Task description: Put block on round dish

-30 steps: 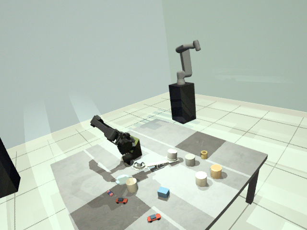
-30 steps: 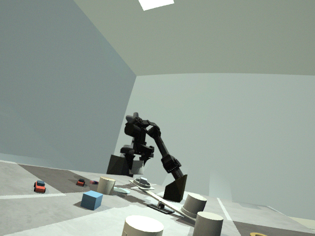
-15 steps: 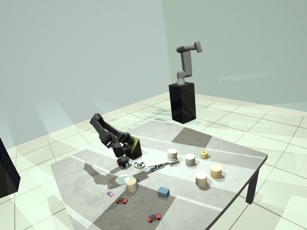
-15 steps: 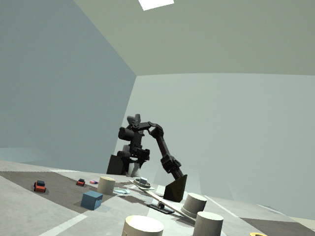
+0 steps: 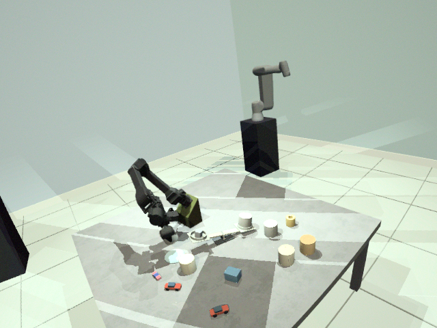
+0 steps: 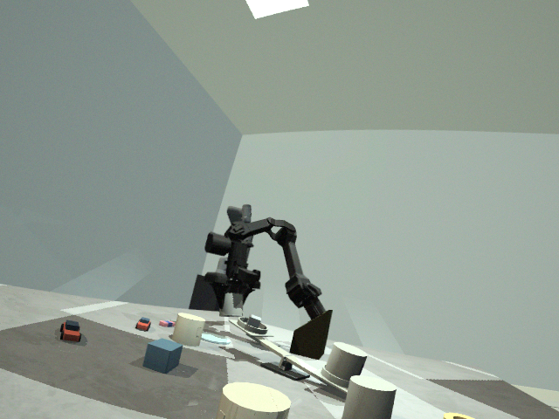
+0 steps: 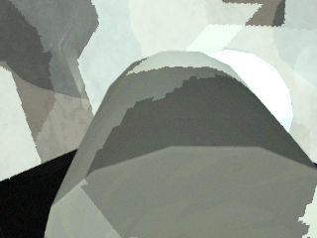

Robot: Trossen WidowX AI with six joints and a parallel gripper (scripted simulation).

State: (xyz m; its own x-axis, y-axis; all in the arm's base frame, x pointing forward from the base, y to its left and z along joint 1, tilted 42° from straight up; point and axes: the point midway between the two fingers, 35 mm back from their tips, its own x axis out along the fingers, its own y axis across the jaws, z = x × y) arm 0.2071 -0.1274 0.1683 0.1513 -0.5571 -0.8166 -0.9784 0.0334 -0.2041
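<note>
Right now the grey block is 6 cm ahead of my gripper tip, 13 cm to the left of it and 1 cm below it. Also, from my gripper tip: blue cube 33 cm ahead, 14 cm to the left, 8 cm below; small balance 8 cm ahead, 25 cm to the left, 6 cm below; round dish 4 cm ahead, 1 cm to the right, 9 cm below.
</note>
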